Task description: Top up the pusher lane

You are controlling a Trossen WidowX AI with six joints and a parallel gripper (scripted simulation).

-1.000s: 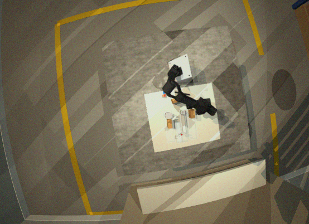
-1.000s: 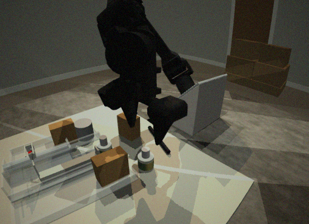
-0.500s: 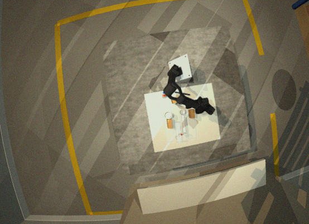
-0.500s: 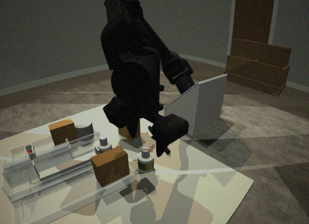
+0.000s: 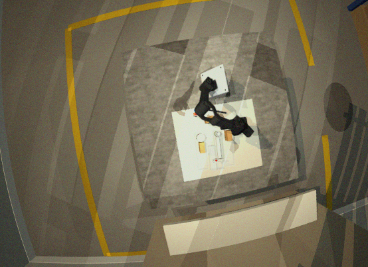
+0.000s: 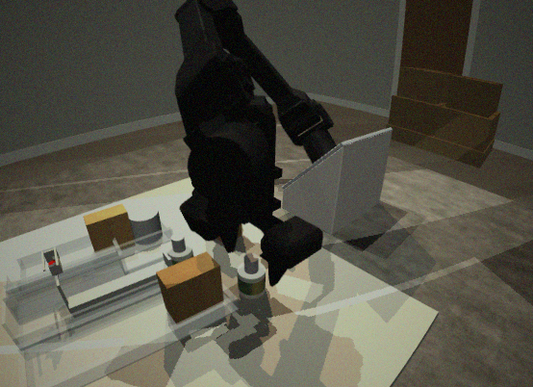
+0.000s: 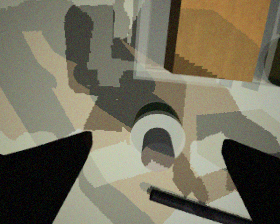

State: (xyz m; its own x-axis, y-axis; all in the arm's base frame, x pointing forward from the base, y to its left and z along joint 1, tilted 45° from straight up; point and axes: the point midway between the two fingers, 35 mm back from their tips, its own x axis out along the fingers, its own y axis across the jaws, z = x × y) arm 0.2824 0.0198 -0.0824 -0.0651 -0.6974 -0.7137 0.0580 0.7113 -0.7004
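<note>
Now: gripper tip 110 mm past the black rod, 60 mm to the left of it and 40 mm above it. From my gripper tip the other things lie so: clear pusher rack 200 mm ahead, 140 mm to the right, 30 mm below; then red mark 230 mm ahead, 160 mm to the right, 20 mm above; then grey cylinder 230 mm to the right, 50 mm ahead, 20 mm below.
</note>
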